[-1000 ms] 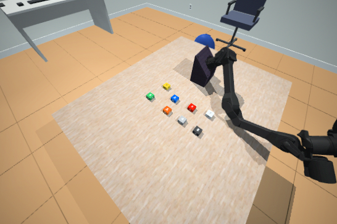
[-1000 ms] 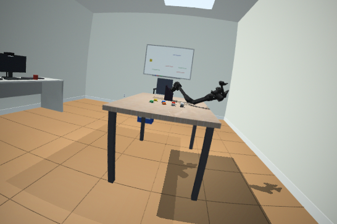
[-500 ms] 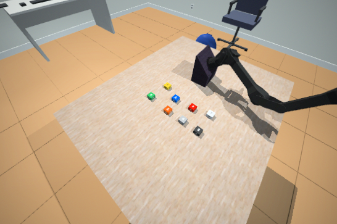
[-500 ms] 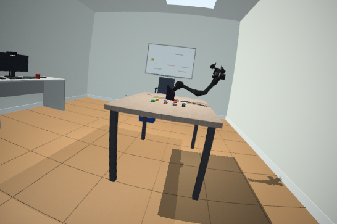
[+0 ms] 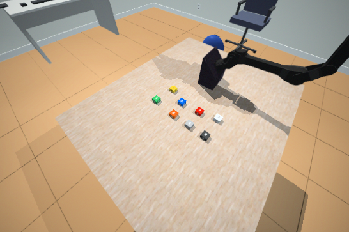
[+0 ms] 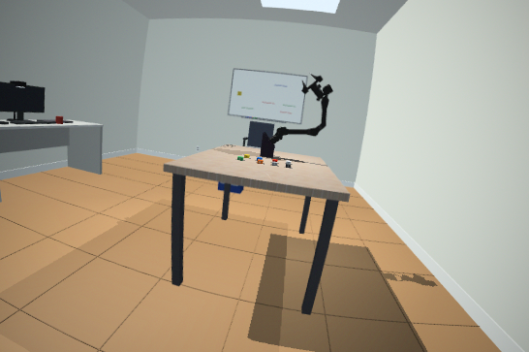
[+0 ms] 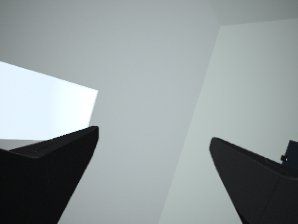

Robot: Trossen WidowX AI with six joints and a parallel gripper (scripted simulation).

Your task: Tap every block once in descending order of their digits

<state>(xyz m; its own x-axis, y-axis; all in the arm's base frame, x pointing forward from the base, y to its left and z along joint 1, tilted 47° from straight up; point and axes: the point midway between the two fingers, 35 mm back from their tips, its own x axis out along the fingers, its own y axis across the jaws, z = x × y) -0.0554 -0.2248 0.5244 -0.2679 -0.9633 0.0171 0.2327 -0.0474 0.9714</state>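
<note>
Right now my gripper tip is 650 mm above the blue block, 340 mm short of it and 260 mm to the left of it. The rest, counted from my gripper tip: red block marked 3 (650 mm below, 330 mm ahead, 150 mm to the right); then white block (650 mm below, 310 mm ahead, 60 mm to the right); then black block (650 mm below, 430 mm ahead, 70 mm to the right).
</note>
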